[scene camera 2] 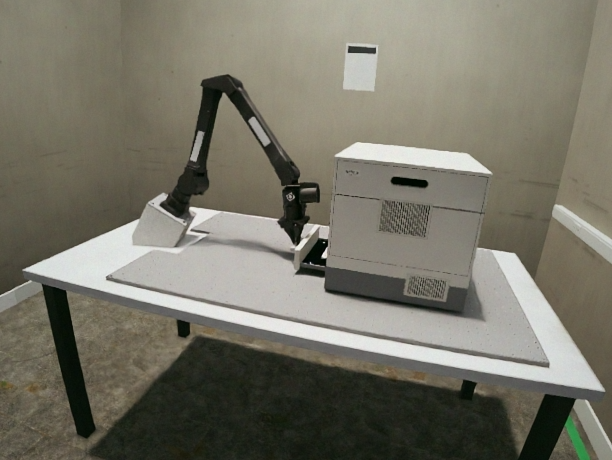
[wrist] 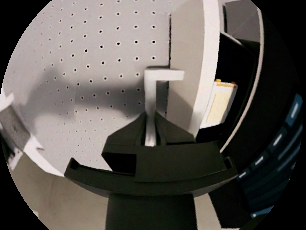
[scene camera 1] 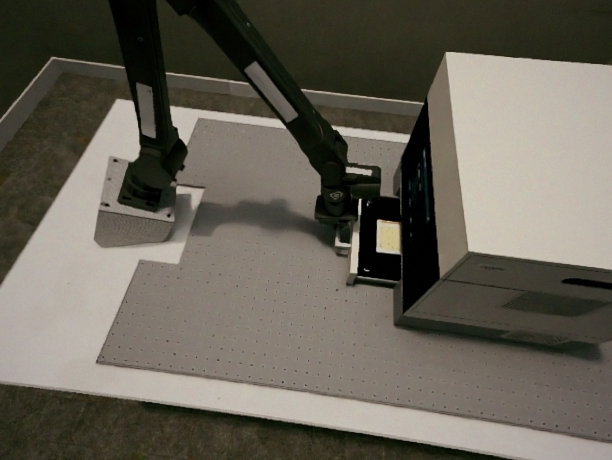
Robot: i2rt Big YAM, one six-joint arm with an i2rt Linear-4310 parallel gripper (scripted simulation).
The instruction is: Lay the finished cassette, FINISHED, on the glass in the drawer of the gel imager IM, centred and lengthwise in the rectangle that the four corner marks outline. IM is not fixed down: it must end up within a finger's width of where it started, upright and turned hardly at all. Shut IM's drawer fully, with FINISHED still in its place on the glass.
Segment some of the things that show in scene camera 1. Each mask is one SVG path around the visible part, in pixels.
My gripper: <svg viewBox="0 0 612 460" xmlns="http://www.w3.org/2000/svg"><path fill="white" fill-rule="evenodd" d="M359 199L351 197L351 207L349 207L348 194L344 200L337 203L329 202L323 197L323 206L322 197L318 195L314 213L315 220L318 219L320 224L325 224L335 230L337 224L340 224L340 230L348 226L349 220L355 220L355 222L358 220Z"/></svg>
A gel imager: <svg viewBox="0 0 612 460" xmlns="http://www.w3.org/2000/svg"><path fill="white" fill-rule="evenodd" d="M445 52L394 174L393 196L380 194L380 200L359 199L358 220L356 222L351 220L349 244L340 243L341 230L340 224L337 224L335 248L349 249L346 283L353 284L356 279L393 284L394 324L567 350L575 350L612 341L612 65ZM377 220L401 222L401 256L376 252Z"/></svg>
A cassette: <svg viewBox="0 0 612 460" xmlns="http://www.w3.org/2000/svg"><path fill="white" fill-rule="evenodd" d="M377 220L376 252L401 256L401 222Z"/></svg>
